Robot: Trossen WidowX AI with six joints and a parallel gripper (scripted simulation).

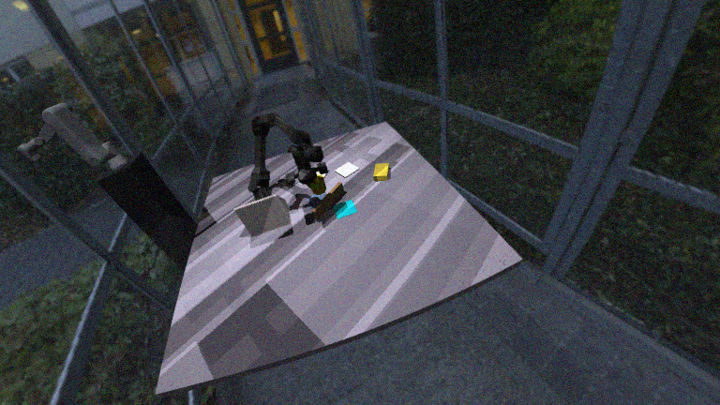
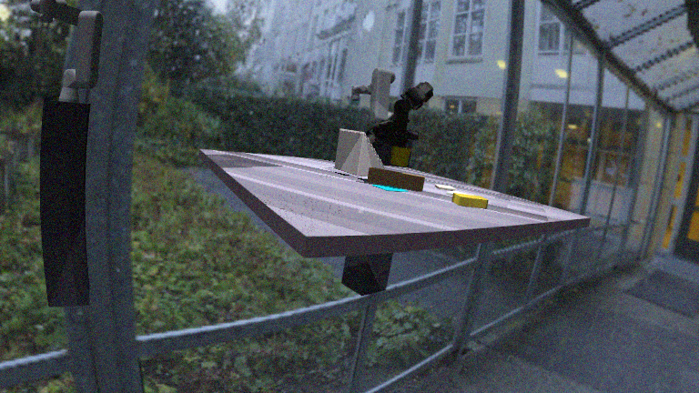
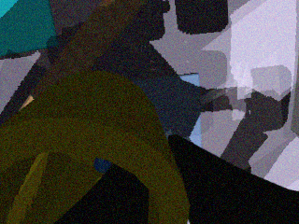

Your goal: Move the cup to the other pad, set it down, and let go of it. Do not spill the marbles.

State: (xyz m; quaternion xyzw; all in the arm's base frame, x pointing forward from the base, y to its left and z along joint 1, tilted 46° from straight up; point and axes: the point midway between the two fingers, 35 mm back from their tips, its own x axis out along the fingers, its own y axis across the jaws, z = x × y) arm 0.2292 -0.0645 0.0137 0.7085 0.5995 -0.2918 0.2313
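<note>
Right now the cyan pad is 12 cm below my gripper tip, 10 cm to the right of it and 10 cm ahead of it. From my gripper tip the other things lie so: olive-yellow cup (2 cm ahead); light blue pad (12 cm below, 4 cm to the left); wooden bar (9 cm below, 5 cm ahead, 3 cm to the right).
</note>
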